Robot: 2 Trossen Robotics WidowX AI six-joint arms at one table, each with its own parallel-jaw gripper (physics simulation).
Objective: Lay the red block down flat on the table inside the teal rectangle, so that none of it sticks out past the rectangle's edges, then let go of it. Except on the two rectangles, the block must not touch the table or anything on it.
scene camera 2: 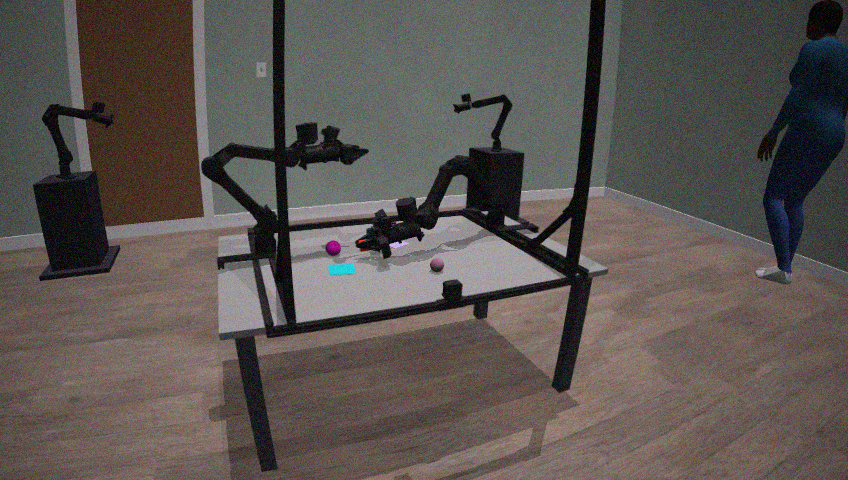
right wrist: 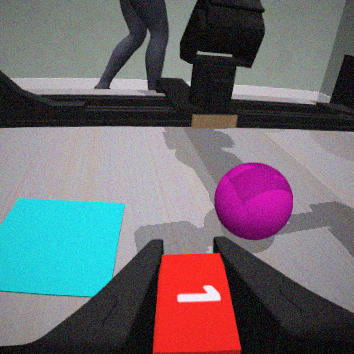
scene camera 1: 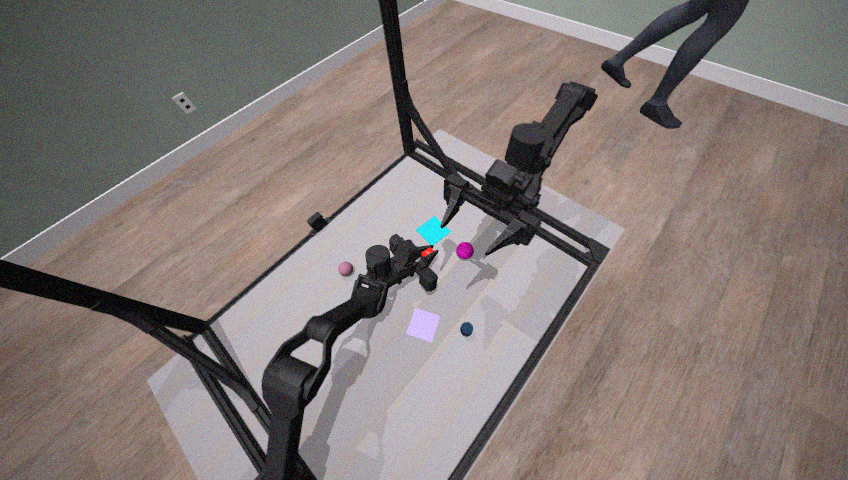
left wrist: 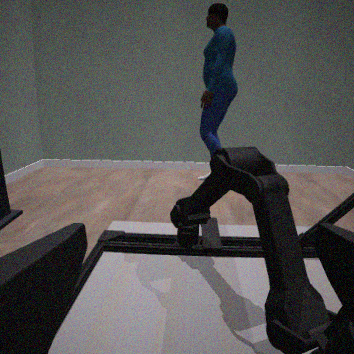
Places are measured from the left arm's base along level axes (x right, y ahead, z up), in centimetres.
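Pixels of known places: left gripper, fingertip midpoint: point(scene camera 2: 363, 148) point(scene camera 1: 462, 240) point(left wrist: 202, 235); right gripper, fingertip midpoint: point(scene camera 2: 355, 244) point(right wrist: 187, 248) point(scene camera 1: 435, 248); left arm's base at its link origin: point(scene camera 2: 265, 253) point(right wrist: 208, 106) point(scene camera 1: 517, 210); right arm's base at its link origin: point(scene camera 2: 495, 225) point(left wrist: 187, 242).
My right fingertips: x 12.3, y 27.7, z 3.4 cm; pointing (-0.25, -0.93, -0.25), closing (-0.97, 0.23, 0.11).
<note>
For each thing: its middle in the pictures, then the offset to it from my right fingertips. "*": a spot on its surface instead.
- red block at the middle of its body: point(right wrist: 193, 330) point(scene camera 1: 427, 255) dx +0.7, dy +2.8, dz -0.5 cm
- teal rectangle at a spot on its surface: point(right wrist: 60, 247) point(scene camera 2: 344, 268) point(scene camera 1: 432, 233) * dx +5.6, dy -6.0, dz -5.2 cm
- magenta ball at the middle of its body: point(right wrist: 252, 200) point(scene camera 1: 465, 250) point(scene camera 2: 333, 248) dx -6.6, dy -5.6, dz -2.8 cm
- lilac rectangle at a spot on its surface: point(scene camera 1: 423, 325) point(scene camera 2: 395, 243) * dx -9.5, dy +18.7, dz -5.2 cm
- dark blue cylinder at the middle of its body: point(scene camera 1: 466, 329) dx -19.4, dy +12.9, dz -3.7 cm
- pink ball at the middle of its body: point(scene camera 2: 437, 265) point(scene camera 1: 345, 268) dx +18.8, dy +19.7, dz -3.1 cm
The red block point(scene camera 1: 427, 252) point(scene camera 2: 362, 242) point(right wrist: 190, 272) with a white mark is held above the table between the fingers of my right gripper point(scene camera 1: 434, 249) point(scene camera 2: 357, 243) point(right wrist: 187, 248), which is shut on it. The teal rectangle point(scene camera 1: 433, 230) point(scene camera 2: 341, 269) point(right wrist: 60, 247) lies flat on the table; in the right wrist view it is to the left of the block and fingers. My left gripper point(scene camera 1: 465, 240) point(scene camera 2: 367, 151) is open and empty, high above the table; its two fingers show at the sides of the left wrist view.
A magenta ball point(scene camera 1: 464, 250) point(scene camera 2: 333, 248) point(right wrist: 254, 201) stands ahead and right of the block in the right wrist view. A lilac rectangle point(scene camera 1: 423, 325) point(scene camera 2: 398, 244), a dark blue cylinder point(scene camera 1: 466, 328) and a pink ball point(scene camera 1: 345, 268) point(scene camera 2: 436, 264) are on the table.
</note>
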